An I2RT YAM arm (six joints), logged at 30 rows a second.
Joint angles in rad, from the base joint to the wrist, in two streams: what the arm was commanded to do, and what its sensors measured. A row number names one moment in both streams.
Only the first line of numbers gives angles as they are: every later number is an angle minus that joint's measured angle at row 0.
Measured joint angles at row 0:
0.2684 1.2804 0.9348 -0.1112 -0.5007 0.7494
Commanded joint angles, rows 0 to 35:
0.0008 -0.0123 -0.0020 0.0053 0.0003 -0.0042
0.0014 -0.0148 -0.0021 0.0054 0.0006 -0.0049
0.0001 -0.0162 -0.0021 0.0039 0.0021 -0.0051
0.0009 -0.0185 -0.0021 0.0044 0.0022 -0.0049
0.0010 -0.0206 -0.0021 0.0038 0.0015 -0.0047
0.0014 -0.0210 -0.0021 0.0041 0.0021 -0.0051
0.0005 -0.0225 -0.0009 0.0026 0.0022 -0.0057
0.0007 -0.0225 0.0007 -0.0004 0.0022 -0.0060
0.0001 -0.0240 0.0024 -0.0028 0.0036 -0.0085
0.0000 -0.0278 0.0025 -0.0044 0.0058 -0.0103
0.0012 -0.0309 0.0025 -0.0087 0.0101 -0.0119
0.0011 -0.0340 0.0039 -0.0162 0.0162 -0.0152
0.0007 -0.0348 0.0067 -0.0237 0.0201 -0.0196
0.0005 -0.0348 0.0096 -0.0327 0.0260 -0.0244
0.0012 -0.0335 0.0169 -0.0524 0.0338 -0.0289
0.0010 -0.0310 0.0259 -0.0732 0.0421 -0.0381
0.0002 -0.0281 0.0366 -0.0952 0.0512 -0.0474
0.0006 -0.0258 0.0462 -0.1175 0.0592 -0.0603
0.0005 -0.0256 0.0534 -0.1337 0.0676 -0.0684
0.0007 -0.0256 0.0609 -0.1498 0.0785 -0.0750
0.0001 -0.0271 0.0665 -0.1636 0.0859 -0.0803
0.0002 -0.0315 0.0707 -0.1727 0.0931 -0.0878
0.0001 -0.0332 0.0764 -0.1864 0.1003 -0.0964
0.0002 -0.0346 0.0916 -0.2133 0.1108 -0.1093
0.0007 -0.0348 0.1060 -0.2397 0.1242 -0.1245
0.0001 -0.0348 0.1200 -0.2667 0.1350 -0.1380
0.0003 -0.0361 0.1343 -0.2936 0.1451 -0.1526
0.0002 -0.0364 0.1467 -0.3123 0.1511 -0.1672
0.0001 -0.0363 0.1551 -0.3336 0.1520 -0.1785
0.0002 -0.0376 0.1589 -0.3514 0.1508 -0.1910
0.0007 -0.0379 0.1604 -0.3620 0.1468 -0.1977
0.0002 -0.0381 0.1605 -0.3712 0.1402 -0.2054
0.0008 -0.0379 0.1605 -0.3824 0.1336 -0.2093
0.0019 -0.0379 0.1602 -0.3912 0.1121 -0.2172
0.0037 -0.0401 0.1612 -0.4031 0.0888 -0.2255
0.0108 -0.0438 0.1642 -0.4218 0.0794 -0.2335
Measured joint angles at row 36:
0.0007 -0.0320 0.1553 -0.3601 0.1167 -0.1877
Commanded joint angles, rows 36 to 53:
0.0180 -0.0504 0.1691 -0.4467 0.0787 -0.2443
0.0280 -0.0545 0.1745 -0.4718 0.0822 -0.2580
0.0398 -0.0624 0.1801 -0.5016 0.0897 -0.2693
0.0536 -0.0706 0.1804 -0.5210 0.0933 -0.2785
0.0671 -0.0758 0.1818 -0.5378 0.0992 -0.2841
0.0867 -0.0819 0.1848 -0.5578 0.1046 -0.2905
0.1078 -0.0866 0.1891 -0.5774 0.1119 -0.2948
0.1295 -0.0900 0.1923 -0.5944 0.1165 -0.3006
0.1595 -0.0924 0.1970 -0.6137 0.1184 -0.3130
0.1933 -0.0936 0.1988 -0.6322 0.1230 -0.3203
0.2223 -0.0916 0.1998 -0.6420 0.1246 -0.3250
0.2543 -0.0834 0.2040 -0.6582 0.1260 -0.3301
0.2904 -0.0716 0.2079 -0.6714 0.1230 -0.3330
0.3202 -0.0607 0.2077 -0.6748 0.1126 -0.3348
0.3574 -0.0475 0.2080 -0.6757 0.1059 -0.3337
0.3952 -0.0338 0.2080 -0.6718 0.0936 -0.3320
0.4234 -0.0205 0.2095 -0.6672 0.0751 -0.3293
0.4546 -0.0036 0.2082 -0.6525 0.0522 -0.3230
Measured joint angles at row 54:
0.4032 -0.0290 0.2037 -0.6409 0.1042 -0.3143
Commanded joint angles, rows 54 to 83:
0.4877 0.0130 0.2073 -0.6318 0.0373 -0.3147
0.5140 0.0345 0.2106 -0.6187 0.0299 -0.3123
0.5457 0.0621 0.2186 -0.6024 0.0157 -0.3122
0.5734 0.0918 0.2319 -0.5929 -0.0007 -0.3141
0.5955 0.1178 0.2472 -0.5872 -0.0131 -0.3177
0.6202 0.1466 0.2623 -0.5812 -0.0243 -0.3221
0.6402 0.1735 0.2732 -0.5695 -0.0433 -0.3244
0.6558 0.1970 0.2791 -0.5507 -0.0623 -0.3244
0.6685 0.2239 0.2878 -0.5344 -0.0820 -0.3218
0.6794 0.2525 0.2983 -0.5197 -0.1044 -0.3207
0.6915 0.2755 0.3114 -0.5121 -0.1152 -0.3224
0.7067 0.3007 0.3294 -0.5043 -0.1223 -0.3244
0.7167 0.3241 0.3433 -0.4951 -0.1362 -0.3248
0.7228 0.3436 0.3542 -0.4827 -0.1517 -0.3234
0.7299 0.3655 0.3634 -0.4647 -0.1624 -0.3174
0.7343 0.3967 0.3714 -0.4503 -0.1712 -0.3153
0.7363 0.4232 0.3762 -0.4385 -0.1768 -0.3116
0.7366 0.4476 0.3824 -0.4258 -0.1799 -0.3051
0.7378 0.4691 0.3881 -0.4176 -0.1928 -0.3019
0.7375 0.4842 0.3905 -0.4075 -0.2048 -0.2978
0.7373 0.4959 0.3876 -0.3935 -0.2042 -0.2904
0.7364 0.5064 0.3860 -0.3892 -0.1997 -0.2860
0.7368 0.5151 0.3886 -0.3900 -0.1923 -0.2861
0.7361 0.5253 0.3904 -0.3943 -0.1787 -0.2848
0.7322 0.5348 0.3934 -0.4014 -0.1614 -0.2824
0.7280 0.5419 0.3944 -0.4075 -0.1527 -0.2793
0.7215 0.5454 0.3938 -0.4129 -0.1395 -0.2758
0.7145 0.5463 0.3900 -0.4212 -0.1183 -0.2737
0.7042 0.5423 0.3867 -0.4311 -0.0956 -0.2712
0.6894 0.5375 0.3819 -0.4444 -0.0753 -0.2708
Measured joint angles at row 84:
0.7095 0.5440 0.3853 -0.4211 -0.1366 -0.2808
